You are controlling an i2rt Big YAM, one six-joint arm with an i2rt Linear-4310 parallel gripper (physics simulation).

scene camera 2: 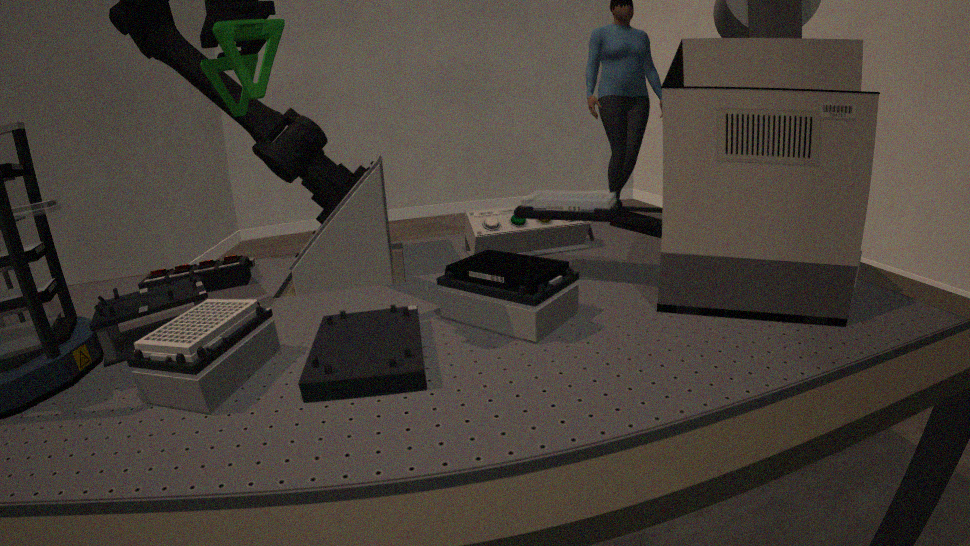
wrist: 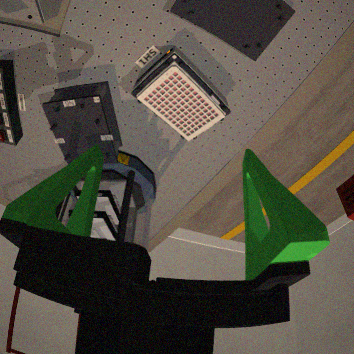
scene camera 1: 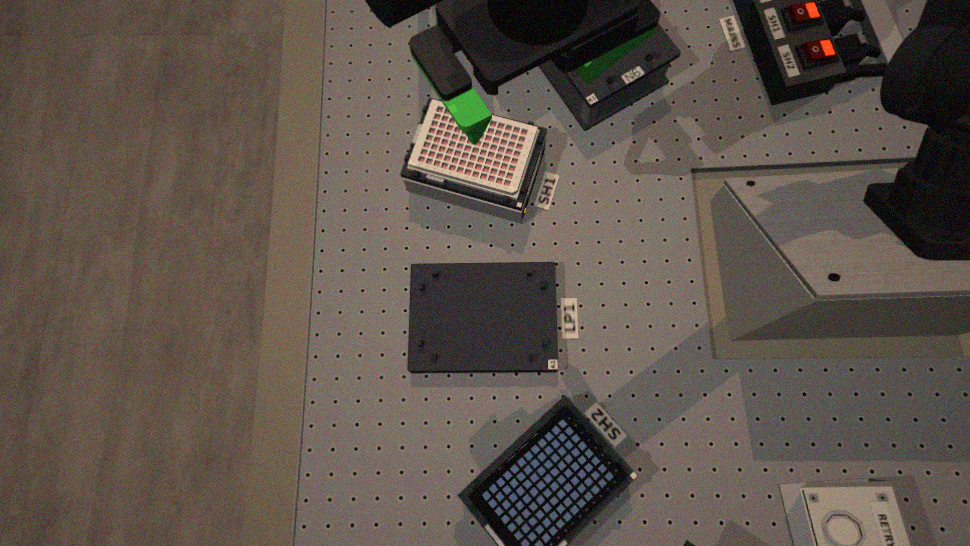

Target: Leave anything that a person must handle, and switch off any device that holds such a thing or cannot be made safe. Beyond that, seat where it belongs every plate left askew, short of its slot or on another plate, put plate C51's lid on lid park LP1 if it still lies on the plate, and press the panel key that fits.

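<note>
My gripper is open and empty, high above the table near SH1; the arm partly hides it in scene view 1. A white plate with red wells lies on shaker SH1, looking slightly turned; its seating is unclear. A dark plate with blue wells lies on SH2. Lid park LP1 bears no lid. The mains box has SH1 and SH2 switches lit. The key panel shows RETRY.
Dark nest N6 stands beside SH1, near a rack tower's blue base. A clear-topped plate rests on a dark support by a tall beige device. A person stands behind the table.
</note>
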